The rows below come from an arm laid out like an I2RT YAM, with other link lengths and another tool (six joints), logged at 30 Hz.
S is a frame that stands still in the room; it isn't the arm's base.
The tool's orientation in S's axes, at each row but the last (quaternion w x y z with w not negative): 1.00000, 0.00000, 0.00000, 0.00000; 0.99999, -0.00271, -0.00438, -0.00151; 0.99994, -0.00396, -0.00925, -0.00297; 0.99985, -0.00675, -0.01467, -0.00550; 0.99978, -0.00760, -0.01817, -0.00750; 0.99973, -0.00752, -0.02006, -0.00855; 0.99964, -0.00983, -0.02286, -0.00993; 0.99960, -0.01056, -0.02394, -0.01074; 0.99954, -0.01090, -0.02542, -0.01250; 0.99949, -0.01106, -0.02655, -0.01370
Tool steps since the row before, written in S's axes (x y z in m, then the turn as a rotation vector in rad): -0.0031, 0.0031, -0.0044, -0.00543, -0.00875, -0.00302; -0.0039, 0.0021, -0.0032, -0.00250, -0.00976, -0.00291; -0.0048, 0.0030, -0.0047, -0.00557, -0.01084, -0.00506; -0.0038, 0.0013, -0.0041, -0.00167, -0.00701, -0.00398; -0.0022, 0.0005, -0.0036, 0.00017, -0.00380, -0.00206; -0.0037, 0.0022, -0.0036, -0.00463, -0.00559, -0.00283; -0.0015, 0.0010, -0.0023, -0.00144, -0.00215, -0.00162; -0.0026, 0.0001, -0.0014, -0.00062, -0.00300, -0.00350; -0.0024, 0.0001, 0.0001, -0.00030, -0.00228, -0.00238; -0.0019, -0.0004, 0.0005, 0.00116, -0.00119, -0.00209
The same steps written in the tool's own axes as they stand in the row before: -0.0031, 0.0031, -0.0044, -0.00543, -0.00875, -0.00302; -0.0039, 0.0021, -0.0032, -0.00250, -0.00975, -0.00294; -0.0049, 0.0030, -0.0046, -0.00560, -0.01083, -0.00504; -0.0039, 0.0013, -0.0040, -0.00171, -0.00697, -0.00402; -0.0023, 0.0005, -0.0035, 0.00015, -0.00377, -0.00212; -0.0039, 0.0022, -0.0034, -0.00465, -0.00563, -0.00273; -0.0016, 0.0010, -0.0022, -0.00147, -0.00215, -0.00160; -0.0027, 0.0001, -0.0013, -0.00072, -0.00294, -0.00353; -0.0024, 0.0000, 0.0002, -0.00037, -0.00224, -0.00241; -0.0019, -0.0005, 0.0006, 0.00108, -0.00111, -0.00217
